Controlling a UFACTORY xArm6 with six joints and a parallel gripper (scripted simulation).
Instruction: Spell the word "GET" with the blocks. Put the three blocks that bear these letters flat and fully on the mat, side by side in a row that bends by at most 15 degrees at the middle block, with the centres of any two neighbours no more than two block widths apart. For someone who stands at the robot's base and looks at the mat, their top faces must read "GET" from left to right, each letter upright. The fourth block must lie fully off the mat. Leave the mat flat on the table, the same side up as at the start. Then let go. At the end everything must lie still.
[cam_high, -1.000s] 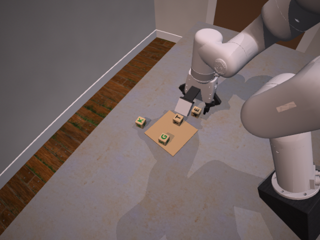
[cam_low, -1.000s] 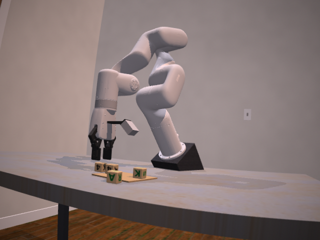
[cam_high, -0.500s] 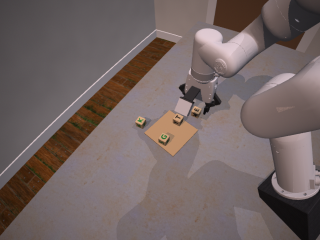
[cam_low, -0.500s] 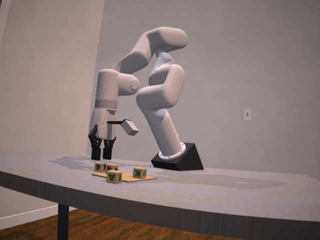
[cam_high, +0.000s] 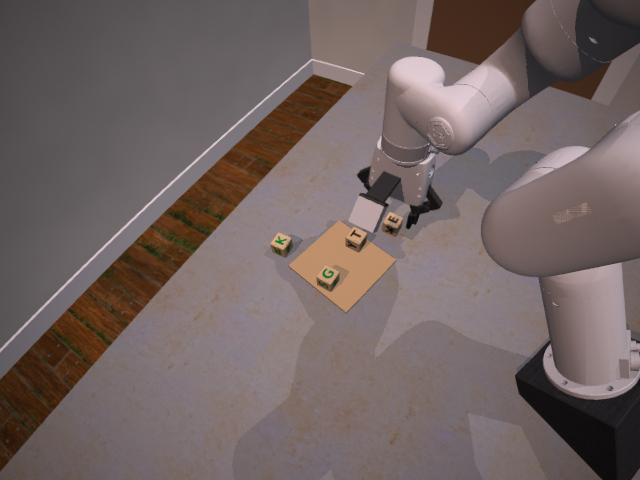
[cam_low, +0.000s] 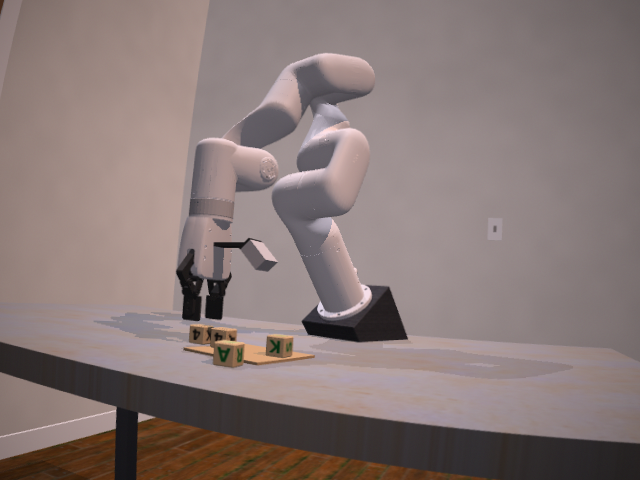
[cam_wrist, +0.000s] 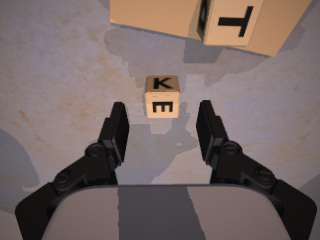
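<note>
The E block lies 4 cm below my hand. From my hand the other things lie so: G block: 7 cm ahead, 16 cm to the left, 4 cm below; then tan mat: 6 cm ahead, 11 cm to the left, 5 cm below; then T block: 5 cm ahead, 6 cm to the left, 4 cm below.
</note>
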